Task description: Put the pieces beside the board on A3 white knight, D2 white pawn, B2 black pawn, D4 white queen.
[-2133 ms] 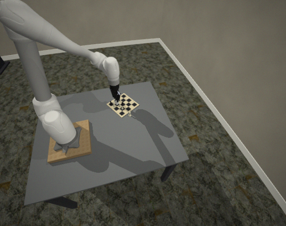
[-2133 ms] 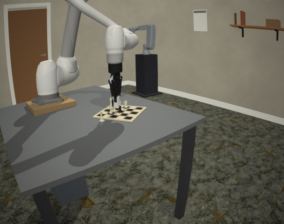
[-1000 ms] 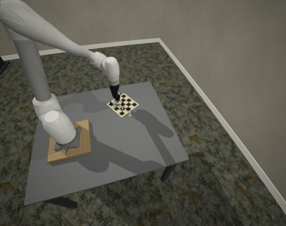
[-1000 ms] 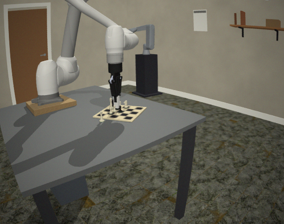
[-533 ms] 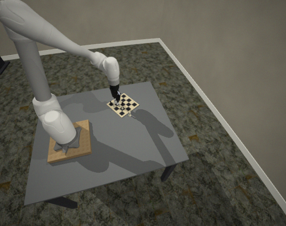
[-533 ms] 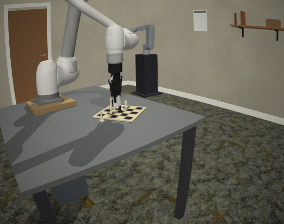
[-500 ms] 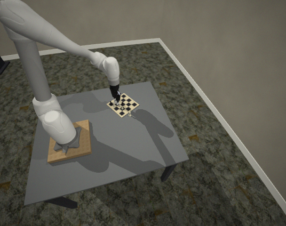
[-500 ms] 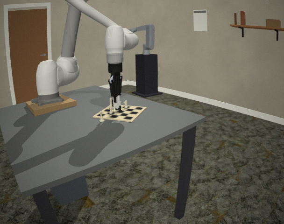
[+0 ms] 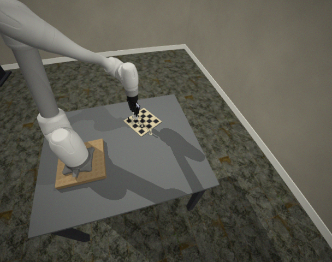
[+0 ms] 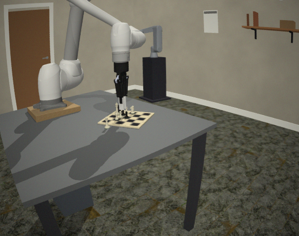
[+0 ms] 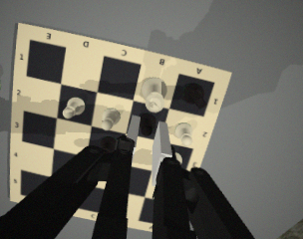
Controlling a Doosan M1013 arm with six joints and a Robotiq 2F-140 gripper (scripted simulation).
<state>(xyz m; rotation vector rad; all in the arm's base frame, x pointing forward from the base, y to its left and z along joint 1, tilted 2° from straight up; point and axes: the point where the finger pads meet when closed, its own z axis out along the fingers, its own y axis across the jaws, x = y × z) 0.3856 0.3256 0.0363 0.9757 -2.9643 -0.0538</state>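
My gripper is now 30 mm past the white chess piece, 30 mm above it and 20 mm to the left of it. The rest, counted from my hand: chessboard (70 mm below, 50 mm ahead, 10 mm to the right).
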